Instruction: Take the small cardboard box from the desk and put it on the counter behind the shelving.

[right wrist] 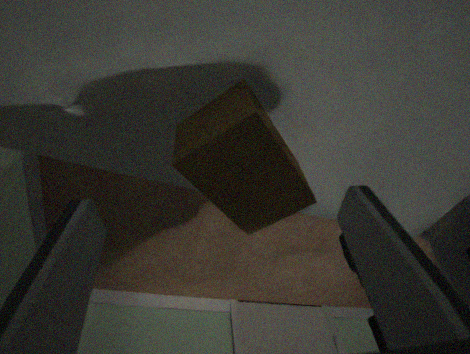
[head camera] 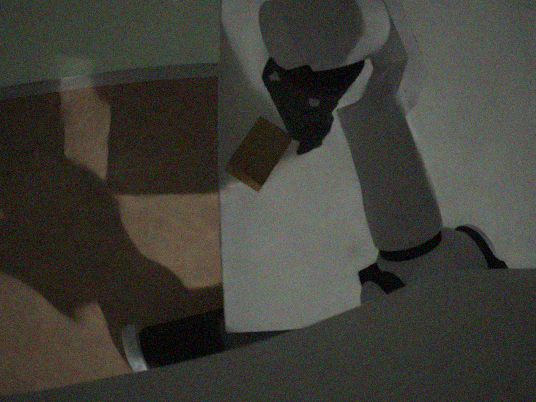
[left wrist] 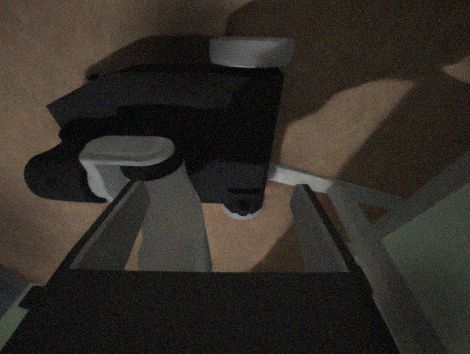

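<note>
The small cardboard box is brown and stands on the white desk, close to the desk's left edge in the head view. My right gripper is open and empty. In the head view its fingertips show just to the right of the box, beside its upper right corner; in the right wrist view the box shows beyond and between the two spread fingers. My left gripper is open and empty, away from the desk. The counter and the shelving cannot be made out.
Brown floor lies beside the desk, with dark shadows. A green wall with a grey skirting stands past it. The robot's black wheeled base shows in the left wrist view. A pale panel stands at the right wrist view's bottom.
</note>
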